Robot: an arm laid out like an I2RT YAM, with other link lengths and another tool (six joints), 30 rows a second.
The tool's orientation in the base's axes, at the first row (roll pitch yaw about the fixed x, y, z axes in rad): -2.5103 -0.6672 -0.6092
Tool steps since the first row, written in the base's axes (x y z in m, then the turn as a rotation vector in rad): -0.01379 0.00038 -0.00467 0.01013 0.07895 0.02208; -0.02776 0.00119 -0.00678 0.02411 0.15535 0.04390; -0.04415 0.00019 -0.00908 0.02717 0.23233 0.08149; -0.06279 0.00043 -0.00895 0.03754 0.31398 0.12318; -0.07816 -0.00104 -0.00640 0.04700 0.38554 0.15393; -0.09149 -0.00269 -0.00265 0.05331 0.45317 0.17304; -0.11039 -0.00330 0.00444 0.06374 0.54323 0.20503; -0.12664 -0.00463 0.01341 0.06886 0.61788 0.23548; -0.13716 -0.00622 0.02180 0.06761 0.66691 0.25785; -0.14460 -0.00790 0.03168 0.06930 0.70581 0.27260; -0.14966 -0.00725 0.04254 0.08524 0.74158 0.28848
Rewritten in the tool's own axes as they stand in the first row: -0.01194 0.00407 -0.00727 -0.01530 -0.08065 0.00922; -0.02261 0.00662 -0.01621 -0.02713 -0.15958 0.02097; -0.03415 0.01122 -0.02720 -0.03650 -0.24456 0.01467; -0.04618 0.01397 -0.04117 -0.04073 -0.33669 0.01217; -0.05385 0.01657 -0.05456 -0.04777 -0.41481 0.01392; -0.05937 0.01843 -0.06723 -0.06228 -0.48360 0.01992; -0.06689 0.01875 -0.08597 -0.07625 -0.57857 0.02528; -0.07121 0.01838 -0.10407 -0.08767 -0.65854 0.02459; -0.07208 0.01759 -0.11757 -0.09667 -0.71142 0.01918; -0.07000 0.01568 -0.12973 -0.10394 -0.75241 0.01880; -0.06683 0.01090 -0.14027 -0.09992 -0.79352 0.02773
